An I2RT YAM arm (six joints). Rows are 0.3 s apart.
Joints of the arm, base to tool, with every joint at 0 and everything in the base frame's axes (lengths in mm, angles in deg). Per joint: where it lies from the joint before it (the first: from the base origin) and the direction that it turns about. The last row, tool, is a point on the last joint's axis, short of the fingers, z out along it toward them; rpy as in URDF.
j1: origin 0 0 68 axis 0 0 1
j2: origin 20 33.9 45.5 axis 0 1 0
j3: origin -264 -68.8 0 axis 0 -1 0
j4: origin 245 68.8 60 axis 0 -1 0
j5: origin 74 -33.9 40.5 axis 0 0 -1
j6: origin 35.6 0 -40.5 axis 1 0 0
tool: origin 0 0 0 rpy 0 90 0
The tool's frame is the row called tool.
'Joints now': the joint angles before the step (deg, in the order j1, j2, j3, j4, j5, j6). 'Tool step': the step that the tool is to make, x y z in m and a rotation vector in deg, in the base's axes. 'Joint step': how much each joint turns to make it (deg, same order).
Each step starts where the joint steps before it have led.
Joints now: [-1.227, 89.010, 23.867, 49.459, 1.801, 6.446]
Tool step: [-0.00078, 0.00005, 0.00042, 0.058, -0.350, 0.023]
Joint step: [0.002, -0.152, -0.227, 0.422, -0.038, 0.058]
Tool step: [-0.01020, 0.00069, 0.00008, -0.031, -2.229, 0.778]
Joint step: [0.000, -1.369, -2.798, 3.662, -0.758, -0.175]
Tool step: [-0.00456, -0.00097, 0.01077, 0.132, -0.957, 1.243]
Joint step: [-0.463, -3.864, -0.119, -2.790, -1.699, -0.220]
